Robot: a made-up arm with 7 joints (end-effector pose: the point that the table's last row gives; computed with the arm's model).
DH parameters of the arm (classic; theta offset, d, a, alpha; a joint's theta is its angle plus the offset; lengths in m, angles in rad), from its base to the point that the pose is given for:
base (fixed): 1.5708 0.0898 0 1.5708
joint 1: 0 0.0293 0.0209 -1.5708
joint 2: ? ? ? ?
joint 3: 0 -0.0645 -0.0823 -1.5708
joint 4: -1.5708 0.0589 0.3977 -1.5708
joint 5: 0 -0.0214 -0.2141 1.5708
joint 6: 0 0.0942 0.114 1.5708
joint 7: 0 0.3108 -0.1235 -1.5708
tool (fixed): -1.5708 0.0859 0 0
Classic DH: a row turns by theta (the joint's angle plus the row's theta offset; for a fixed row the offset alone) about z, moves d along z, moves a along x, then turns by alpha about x.
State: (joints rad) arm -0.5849 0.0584 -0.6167 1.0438 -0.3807 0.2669 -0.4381
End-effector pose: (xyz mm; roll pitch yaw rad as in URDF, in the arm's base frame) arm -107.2 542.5 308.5 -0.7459 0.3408 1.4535
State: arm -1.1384 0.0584 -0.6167 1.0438 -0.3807 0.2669 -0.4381
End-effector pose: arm -107.2 576.4 -9.3 -0.8436 0.8889 1.3949
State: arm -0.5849 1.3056 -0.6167 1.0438 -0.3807 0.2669 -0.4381
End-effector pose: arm -308.6 257.9 496.9 -0.1553 0.0286 2.6470
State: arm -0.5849 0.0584 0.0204 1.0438 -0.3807 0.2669 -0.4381
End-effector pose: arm 39.4 558.9 317.7 -0.1872 0.4771 1.3216
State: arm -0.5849 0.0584 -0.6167 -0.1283 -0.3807 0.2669 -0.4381
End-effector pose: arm 211.0 512.8 589.3 -0.8109 -0.4702 0.5894
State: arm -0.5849 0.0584 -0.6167 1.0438 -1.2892 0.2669 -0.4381
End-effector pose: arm 61.0 449.6 214.7 0.1276 0.1107 1.4230
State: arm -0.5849 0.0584 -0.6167 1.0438 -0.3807 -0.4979 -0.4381
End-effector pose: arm 102.7 484.0 393.0 -0.8913 0.0435 0.7320
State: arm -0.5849 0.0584 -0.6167 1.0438 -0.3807 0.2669 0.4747
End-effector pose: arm -7.5 502.9 230.5 0.1669 0.3408 1.4535
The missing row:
joint 2: 1.5708 0.2676 0.0192 1.5708
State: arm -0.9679 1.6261 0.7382 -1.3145 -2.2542 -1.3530 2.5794
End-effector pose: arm 132.6 -173.7 -577.5 2.3612 0.5770 -1.5061
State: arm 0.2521 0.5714 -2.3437 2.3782 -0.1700 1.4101 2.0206
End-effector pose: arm 393.0 -284.6 84.5 -1.3765 0.8118 -0.1267
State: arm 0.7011 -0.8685 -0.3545 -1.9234 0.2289 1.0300 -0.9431
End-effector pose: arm 47.3 -867.8 304.1 -0.9320 0.6601 -1.7985
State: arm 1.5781 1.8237 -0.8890 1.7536 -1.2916 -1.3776 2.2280
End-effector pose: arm -81.2 209.1 239.5 1.2095 -0.9167 2.4036
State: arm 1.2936 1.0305 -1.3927 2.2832 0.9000 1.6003 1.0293
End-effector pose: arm 293.4 -29.4 -137.6 -2.0011 -0.1996 0.7416
